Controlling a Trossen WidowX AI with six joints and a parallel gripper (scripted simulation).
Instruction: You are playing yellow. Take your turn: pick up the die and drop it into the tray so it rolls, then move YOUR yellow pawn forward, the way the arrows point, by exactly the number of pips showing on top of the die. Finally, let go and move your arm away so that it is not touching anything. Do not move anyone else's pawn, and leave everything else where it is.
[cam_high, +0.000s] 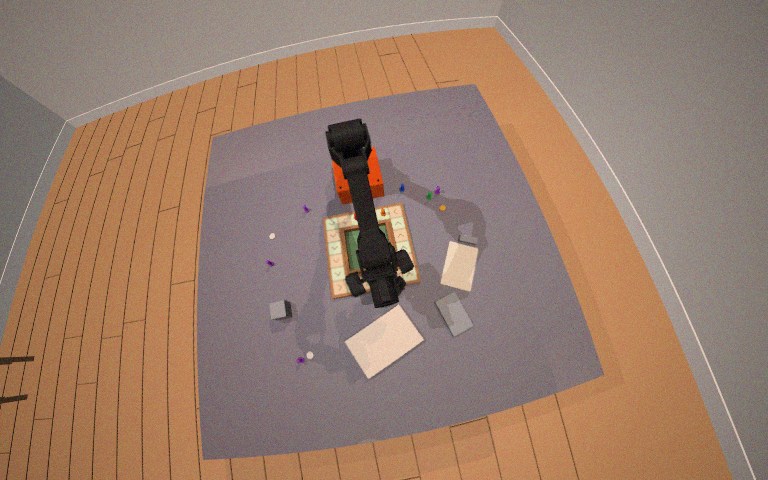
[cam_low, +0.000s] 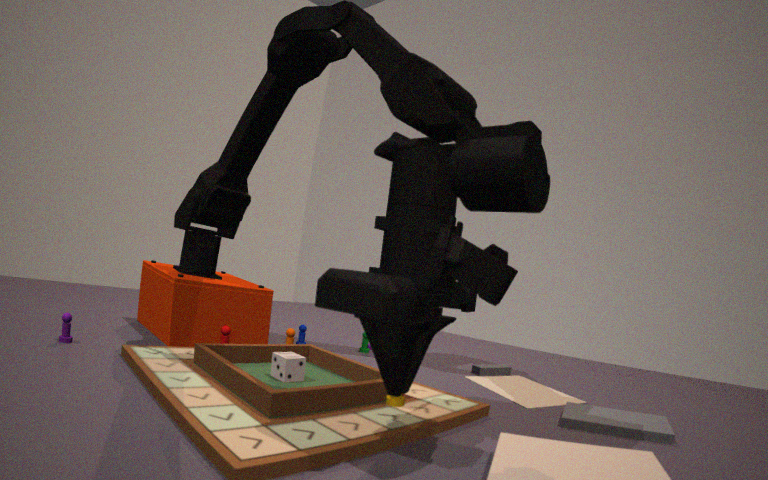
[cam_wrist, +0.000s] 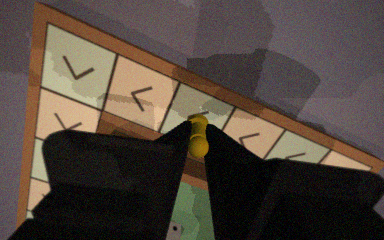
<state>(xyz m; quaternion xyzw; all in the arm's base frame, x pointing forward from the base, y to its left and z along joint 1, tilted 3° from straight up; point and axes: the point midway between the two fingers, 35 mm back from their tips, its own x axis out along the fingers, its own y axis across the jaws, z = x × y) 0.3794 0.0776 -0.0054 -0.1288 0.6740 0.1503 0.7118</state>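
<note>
The yellow pawn lies 1 cm above my gripper tip. The rest, counted from my gripper tip: white die 12 cm behind, 4 cm to the right, 1 cm below; tray 11 cm behind, 4 cm to the right, 3 cm below; orange pawn 23 cm behind, 2 cm to the left, 1 cm below.
</note>
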